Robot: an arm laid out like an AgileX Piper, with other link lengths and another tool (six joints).
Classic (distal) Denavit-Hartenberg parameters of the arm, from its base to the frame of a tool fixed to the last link. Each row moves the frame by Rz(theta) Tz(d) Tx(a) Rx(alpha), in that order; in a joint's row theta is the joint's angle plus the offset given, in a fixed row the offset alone. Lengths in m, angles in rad.
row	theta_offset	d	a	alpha
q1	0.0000	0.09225	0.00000	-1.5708
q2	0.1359	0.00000	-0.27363	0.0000
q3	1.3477	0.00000	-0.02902	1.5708
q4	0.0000	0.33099	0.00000	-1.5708
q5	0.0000	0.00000	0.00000	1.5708
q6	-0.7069	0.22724	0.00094	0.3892
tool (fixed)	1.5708	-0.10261	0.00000	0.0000
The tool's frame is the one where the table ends.
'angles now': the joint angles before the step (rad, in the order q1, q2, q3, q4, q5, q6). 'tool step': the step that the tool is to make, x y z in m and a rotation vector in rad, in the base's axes. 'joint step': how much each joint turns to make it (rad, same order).
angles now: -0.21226 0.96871 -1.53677 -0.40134 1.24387 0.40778
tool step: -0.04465 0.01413 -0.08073 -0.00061 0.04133 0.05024
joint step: -0.00006 -0.30315 0.41529 0.02695 -0.08420 -0.01730
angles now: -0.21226 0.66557 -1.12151 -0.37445 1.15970 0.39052
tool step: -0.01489 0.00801 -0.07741 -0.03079 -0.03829 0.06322
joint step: 0.00003 -0.23922 0.35233 0.01300 -0.17030 -0.00604
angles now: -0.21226 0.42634 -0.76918 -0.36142 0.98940 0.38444
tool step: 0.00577 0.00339 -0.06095 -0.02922 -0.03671 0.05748
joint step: -0.00007 -0.12536 0.24475 0.00171 -0.17263 -0.00048
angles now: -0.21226 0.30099 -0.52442 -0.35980 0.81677 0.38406
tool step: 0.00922 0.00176 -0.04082 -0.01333 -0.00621 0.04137
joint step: -0.00003 -0.03562 0.14097 -0.00074 -0.12205 -0.00005
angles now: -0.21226 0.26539 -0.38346 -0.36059 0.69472 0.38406
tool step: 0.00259 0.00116 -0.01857 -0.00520 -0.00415 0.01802
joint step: -0.00004 -0.01951 0.06388 -0.00106 -0.05288 0.00027
